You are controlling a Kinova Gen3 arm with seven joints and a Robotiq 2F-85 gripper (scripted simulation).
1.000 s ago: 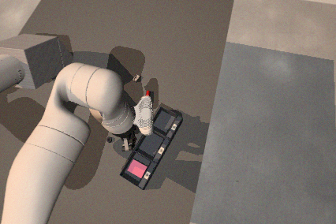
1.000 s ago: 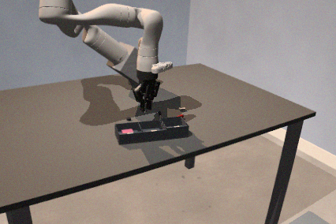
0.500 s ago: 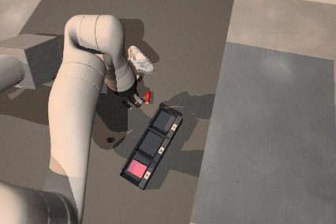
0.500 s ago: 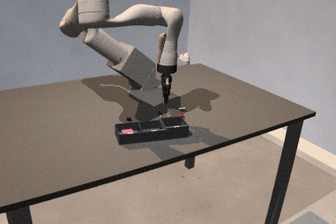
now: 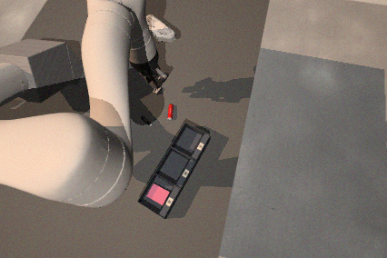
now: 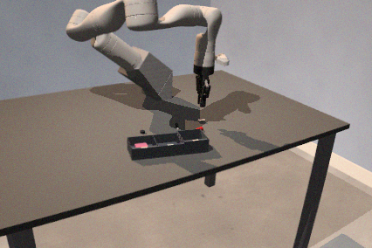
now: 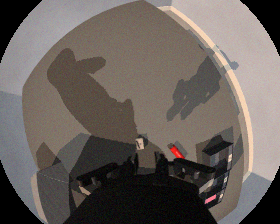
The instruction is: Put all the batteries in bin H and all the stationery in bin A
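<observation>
My hand is 10 mm past the small white thing, 10 mm to the right of it and 90 mm above it. From my hand the other things lie so: dark round thing: 10 mm behind, 230 mm to the right, 90 mm below; then three joined bins: 140 mm ahead, 210 mm to the right, 70 mm below; then red battery: 60 mm ahead, 50 mm to the right, 90 mm below.
</observation>
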